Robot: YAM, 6 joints.
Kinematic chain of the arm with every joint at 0, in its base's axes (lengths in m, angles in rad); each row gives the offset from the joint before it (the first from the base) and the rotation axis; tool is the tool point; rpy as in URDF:
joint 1: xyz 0 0 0.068 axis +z
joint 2: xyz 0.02 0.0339 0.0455 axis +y
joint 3: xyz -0.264 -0.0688 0 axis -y
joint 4: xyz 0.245 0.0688 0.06 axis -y
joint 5: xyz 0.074 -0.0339 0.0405 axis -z
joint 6: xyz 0.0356 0 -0.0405 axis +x
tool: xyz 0 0 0 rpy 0 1.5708 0
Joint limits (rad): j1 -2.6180..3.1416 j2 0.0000..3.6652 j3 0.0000..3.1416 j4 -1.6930..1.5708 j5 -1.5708..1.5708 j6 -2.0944..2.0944
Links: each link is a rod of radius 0.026 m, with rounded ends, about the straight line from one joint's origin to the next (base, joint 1, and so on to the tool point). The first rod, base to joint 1, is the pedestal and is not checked.
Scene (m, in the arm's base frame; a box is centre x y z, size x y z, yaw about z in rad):
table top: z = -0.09
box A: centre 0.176 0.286 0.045 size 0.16 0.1 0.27 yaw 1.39
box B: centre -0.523 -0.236 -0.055 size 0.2 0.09 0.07 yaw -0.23
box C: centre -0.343 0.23 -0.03 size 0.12 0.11 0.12 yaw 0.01
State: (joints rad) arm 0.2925 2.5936 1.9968 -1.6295 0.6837 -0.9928
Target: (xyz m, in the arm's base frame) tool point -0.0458 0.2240 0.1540
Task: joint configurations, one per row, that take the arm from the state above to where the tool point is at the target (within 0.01 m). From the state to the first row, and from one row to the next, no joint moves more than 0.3 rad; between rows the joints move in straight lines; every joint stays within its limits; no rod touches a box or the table.
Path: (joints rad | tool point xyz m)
1: 0.4588 2.3445 1.9287 -1.5599 0.6717 -0.7826 | 0.3798 0.1629 0.1646
2: 0.6251 2.0955 1.8606 -1.4902 0.6598 -0.5723 | 0.3280 0.2098 0.2424
3: 0.7914 1.8464 1.7925 -1.4206 0.6478 -0.3621 | 0.2610 0.2336 0.3123
4: 0.9577 1.5974 1.7244 -1.3510 0.6358 -0.1518 | 0.1884 0.2310 0.3714
5: 1.2496 1.7086 1.5044 -1.4650 0.5576 -0.4321 | 0.1120 0.2769 0.2804
6: 1.5414 1.8198 1.2844 -1.5790 0.4793 -0.7125 | 0.0244 0.2712 0.2056
7: 1.8333 1.9310 1.0645 -1.6930 0.4011 -0.9928 | -0.0458 0.2240 0.1540

